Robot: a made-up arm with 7 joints. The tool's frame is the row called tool.
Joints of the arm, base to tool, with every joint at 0 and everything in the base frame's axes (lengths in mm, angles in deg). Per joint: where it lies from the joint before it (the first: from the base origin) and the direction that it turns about. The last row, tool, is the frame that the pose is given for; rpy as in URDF.
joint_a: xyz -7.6 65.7 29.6 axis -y
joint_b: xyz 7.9 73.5 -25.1 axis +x
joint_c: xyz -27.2 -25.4 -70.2 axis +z
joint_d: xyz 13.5 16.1 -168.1 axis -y
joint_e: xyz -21 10.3 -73.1 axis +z
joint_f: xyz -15 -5.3 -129.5 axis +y
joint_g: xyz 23.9 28.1 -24 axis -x
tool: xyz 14.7 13 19.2 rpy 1.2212 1.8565 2.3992
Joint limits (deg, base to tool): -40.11..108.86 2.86..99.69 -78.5..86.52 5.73..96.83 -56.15..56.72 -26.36..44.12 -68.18..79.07
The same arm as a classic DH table. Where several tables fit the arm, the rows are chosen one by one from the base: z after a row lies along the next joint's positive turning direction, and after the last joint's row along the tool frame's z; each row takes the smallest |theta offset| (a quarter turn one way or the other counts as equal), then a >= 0, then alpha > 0; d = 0 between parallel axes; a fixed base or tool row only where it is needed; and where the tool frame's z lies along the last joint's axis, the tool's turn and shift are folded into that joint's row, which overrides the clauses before.
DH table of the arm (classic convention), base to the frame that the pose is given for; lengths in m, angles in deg. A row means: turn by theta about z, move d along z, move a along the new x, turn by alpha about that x. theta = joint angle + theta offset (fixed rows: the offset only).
base (fixed): d 0.0296  theta_offset 0  a -0.0076  alpha 90
joint_a: d -0.1392  theta_offset -90  a 0.0251  alpha -90
joint_b: d -0.0193  theta_offset -90  a 0.0254  alpha 90
joint_c: d -0.2383  theta_offset 90  a 0.0135  alpha 90
joint_d: d -0.0264  theta_offset 0  a -0.021  alpha -90
joint_e: d -0.2026  theta_offset 0  a -0.015  alpha -90
joint_f: d 0.0228  theta_offset 90  a 0.024  alpha -90
joint_g: d -0.038  theta_offset 88.86  a -0.0134  alpha -91.91
tool (fixed): d 0.0189  theta_offset 92.36  a 0  alpha 0
Joint limits (deg, base to tool): -40.11..108.86 2.86..99.69 -78.5..86.52 5.73..96.83 -56.15..56.72 -26.36..44.12 -68.18..79.07

